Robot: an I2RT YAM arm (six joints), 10 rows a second.
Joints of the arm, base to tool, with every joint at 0 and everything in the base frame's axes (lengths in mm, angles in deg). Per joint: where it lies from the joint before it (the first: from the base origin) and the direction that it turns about. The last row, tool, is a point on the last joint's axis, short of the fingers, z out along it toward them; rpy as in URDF.
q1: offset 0 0 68 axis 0 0 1
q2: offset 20 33.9 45.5 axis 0 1 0
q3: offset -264 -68.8 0 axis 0 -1 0
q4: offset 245 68.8 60 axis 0 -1 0
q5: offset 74 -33.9 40.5 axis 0 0 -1
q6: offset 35.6 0 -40.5 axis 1 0 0
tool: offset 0 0 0 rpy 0 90 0
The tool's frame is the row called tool.
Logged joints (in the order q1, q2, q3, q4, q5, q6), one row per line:
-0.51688 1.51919 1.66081 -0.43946 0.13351 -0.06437
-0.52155 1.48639 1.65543 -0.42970 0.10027 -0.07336
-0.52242 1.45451 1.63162 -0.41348 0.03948 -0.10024
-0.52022 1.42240 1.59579 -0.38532 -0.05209 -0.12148
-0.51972 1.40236 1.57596 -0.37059 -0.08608 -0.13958
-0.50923 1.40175 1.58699 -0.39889 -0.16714 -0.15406
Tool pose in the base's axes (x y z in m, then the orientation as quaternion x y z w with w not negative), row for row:
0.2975 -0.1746 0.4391 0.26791 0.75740 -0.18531 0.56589
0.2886 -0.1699 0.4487 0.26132 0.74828 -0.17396 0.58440
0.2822 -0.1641 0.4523 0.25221 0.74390 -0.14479 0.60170
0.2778 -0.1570 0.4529 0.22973 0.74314 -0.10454 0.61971
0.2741 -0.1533 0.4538 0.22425 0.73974 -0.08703 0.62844
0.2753 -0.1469 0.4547 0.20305 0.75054 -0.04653 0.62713
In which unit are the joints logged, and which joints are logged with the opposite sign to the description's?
The joints are logged in radians. Opposite sign: q6.
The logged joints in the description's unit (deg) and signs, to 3 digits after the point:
-29.615 87.043 95.157 -25.179 7.650 3.688
-29.883 85.164 94.849 -24.620 5.745 4.203
-29.932 83.337 93.485 -23.691 2.262 5.743
-29.806 81.498 91.432 -22.077 -2.985 6.960
-29.778 80.349 90.296 -21.233 -4.932 7.997
-29.177 80.314 90.928 -22.855 -9.576 8.827

